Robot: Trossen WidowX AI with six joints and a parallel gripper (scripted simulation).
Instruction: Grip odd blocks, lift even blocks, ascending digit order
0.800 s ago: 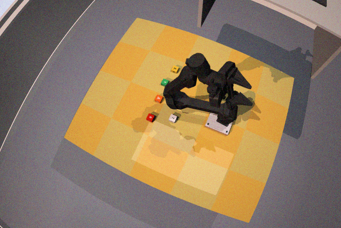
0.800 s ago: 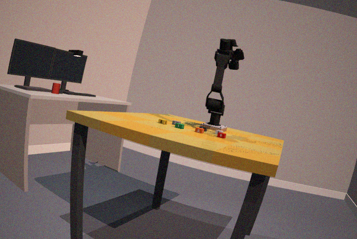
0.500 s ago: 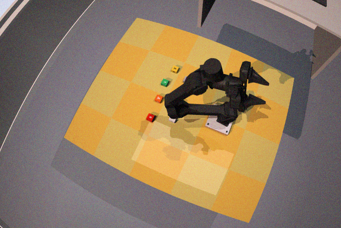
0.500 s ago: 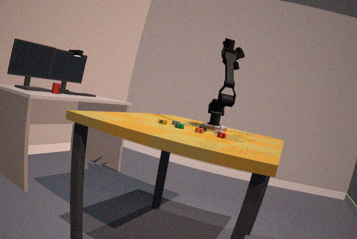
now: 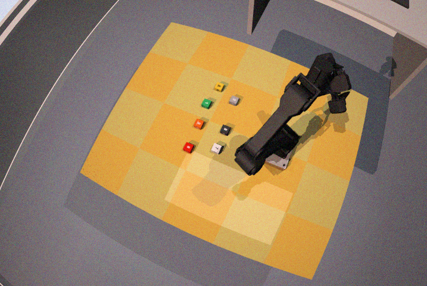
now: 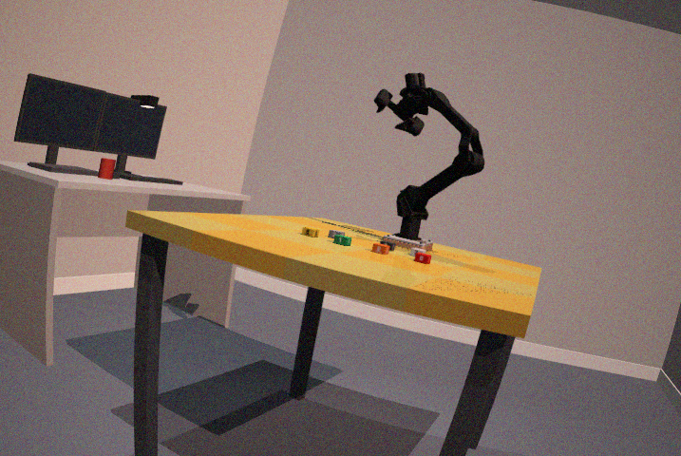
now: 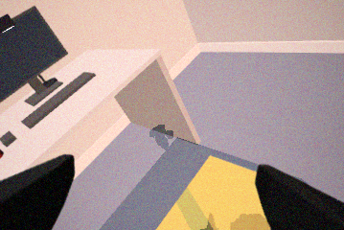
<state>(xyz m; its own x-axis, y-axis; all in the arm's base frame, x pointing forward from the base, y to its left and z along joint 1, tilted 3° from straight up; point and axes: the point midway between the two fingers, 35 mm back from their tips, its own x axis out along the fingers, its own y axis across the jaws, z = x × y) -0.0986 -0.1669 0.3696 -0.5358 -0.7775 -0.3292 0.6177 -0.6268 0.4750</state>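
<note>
My gripper tip is 46 cm short of the green block, 16 cm to the right of it and 38 cm above it. From my gripper tip the other things lie so: dark block (34 cm ahead, 23 cm to the left, 38 cm below); then white block (33 cm ahead, 31 cm to the left, 38 cm below); then grey block (37 cm ahead, 9 cm to the left, 38 cm below).
</note>
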